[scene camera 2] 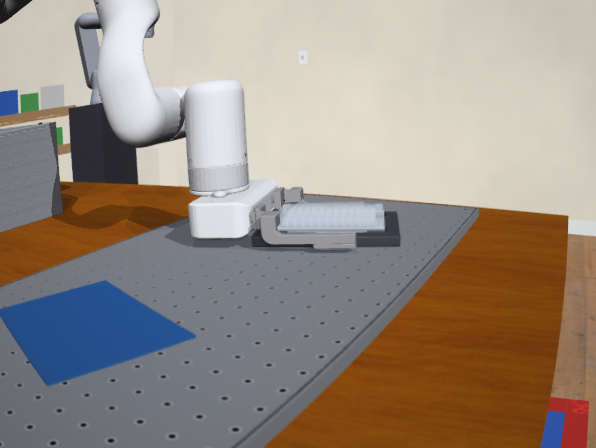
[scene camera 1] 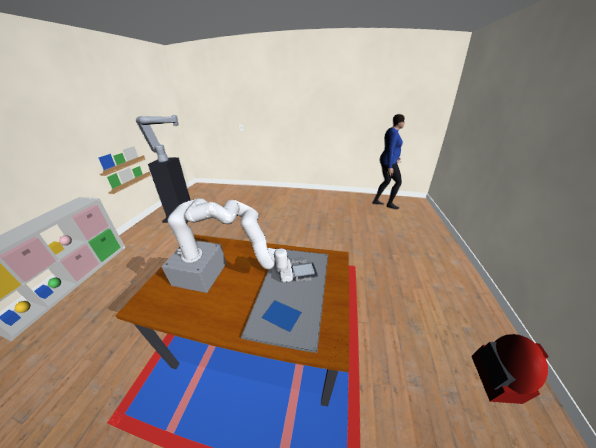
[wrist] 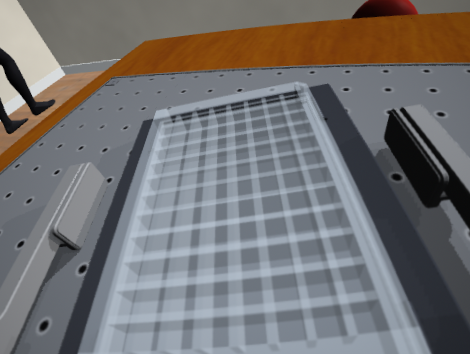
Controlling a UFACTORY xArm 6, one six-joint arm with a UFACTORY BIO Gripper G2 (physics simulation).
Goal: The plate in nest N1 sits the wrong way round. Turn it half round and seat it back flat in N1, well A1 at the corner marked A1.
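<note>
The clear well plate (scene camera 1: 304, 270) (scene camera 2: 330, 217) (wrist: 240, 210) lies in the dark nest (scene camera 2: 392, 232) (wrist: 355, 155). In scene camera 2 it looks about level, but its full seating cannot be told. The A1 mark and the plate's well lettering cannot be read. My gripper (scene camera 1: 301, 271) (scene camera 2: 340, 222) (wrist: 248, 180) is open and low, with one finger on each side of the plate and nest. In the wrist view gaps show between both finger pads and the nest's sides. In scene camera 2 the near finger runs in front of the nest and the far fingertip is hidden.
The nest stands on a grey perforated board (scene camera 1: 295, 295) (scene camera 2: 280, 300) on the wooden table (scene camera 1: 225, 300) (scene camera 2: 450, 325). A blue square (scene camera 1: 282, 315) (scene camera 2: 95, 330) lies on the board. The arm's grey base block (scene camera 1: 195, 267) is at the table's far left. A person (scene camera 1: 392, 155) is near the back wall.
</note>
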